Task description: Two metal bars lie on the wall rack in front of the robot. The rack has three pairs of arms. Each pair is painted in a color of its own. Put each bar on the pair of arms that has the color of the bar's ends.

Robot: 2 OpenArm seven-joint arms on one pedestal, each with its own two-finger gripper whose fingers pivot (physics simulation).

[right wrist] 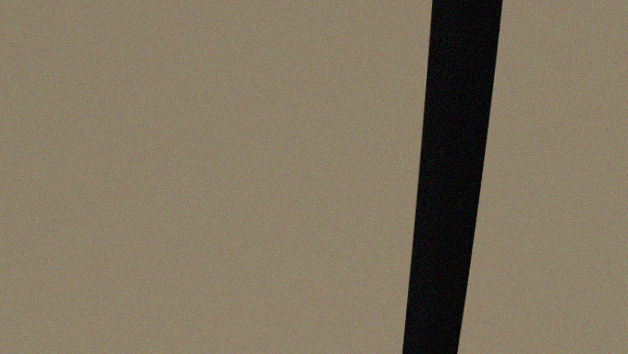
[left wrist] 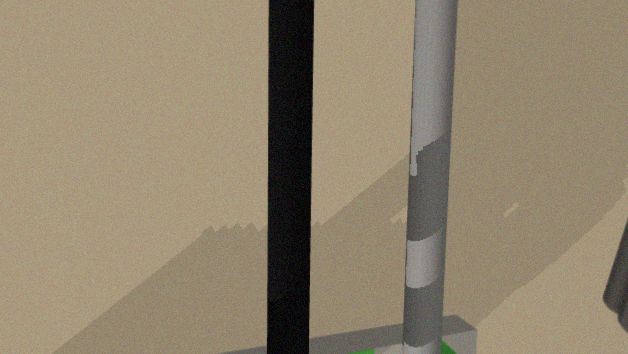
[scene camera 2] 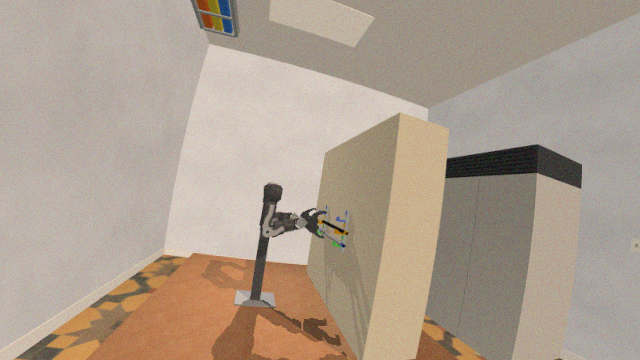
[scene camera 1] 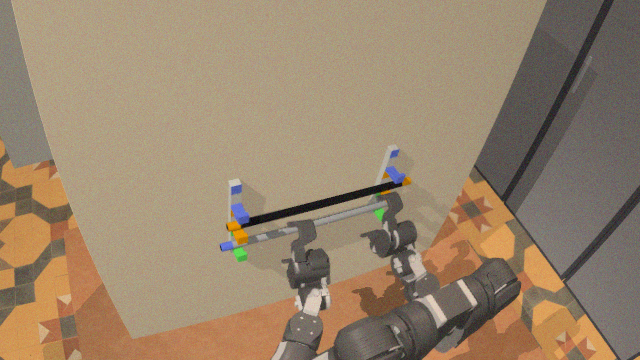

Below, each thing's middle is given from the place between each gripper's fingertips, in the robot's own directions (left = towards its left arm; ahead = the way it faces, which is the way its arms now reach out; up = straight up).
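My left gripper: 110 mm to the left of the grey bar (scene camera 1: pixel 380 204), 90 mm short of it, 90 mm above it. Black bar (right wrist: pixel 462 54): 130 mm to the right of my left hand, 90 mm ahead of it, 10 mm below it.
My right hand: 11 cm to the right of the grey bar, 9 cm short of it, 9 cm above it. Black bar: 9 cm to the left of my right hand, 8 cm ahead of it, 2 cm below it. By its middle, of the things named here, the black bar nearest to my right hand.
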